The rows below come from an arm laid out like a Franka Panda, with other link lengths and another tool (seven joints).
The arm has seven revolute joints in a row. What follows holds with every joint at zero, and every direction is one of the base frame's. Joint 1 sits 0.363 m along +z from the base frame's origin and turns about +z. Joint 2 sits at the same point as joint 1 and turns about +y. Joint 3 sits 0.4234 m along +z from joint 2 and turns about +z. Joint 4 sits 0.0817 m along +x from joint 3 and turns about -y. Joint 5 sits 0.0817 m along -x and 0.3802 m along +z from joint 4 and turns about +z. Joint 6 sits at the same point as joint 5 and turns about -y. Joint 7 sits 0.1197 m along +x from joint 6 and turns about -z. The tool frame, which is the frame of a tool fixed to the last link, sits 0.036 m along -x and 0.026 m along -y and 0.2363 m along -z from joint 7; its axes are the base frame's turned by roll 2.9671, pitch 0 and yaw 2.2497 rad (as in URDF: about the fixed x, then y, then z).
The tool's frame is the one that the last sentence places.
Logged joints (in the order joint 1, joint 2, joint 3, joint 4, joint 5, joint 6, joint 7), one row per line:
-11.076 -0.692 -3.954 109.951 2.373 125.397 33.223
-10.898 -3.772 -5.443 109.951 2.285 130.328 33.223
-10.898 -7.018 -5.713 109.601 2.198 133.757 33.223
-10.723 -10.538 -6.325 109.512 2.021 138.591 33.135
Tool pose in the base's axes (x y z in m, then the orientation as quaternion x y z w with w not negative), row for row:
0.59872 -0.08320 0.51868 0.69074 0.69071 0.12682 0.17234
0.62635 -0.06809 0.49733 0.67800 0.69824 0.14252 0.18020
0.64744 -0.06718 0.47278 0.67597 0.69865 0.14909 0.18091
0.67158 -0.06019 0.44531 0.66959 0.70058 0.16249 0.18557
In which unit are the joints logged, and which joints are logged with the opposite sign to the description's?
The joints are logged in degrees. Opposite sign: joint 2, joint 3, joint 4, joint 5.
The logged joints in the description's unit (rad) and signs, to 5 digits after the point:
-0.19331 0.01208 0.06901 -1.91901 -0.04142 2.18859 0.57985
-0.19021 0.06583 0.09500 -1.91901 -0.03988 2.27465 0.57985
-0.19021 0.12249 0.09971 -1.91290 -0.03836 2.33450 0.57985
-0.18715 0.18392 0.11039 -1.91134 -0.03527 2.41887 0.57831

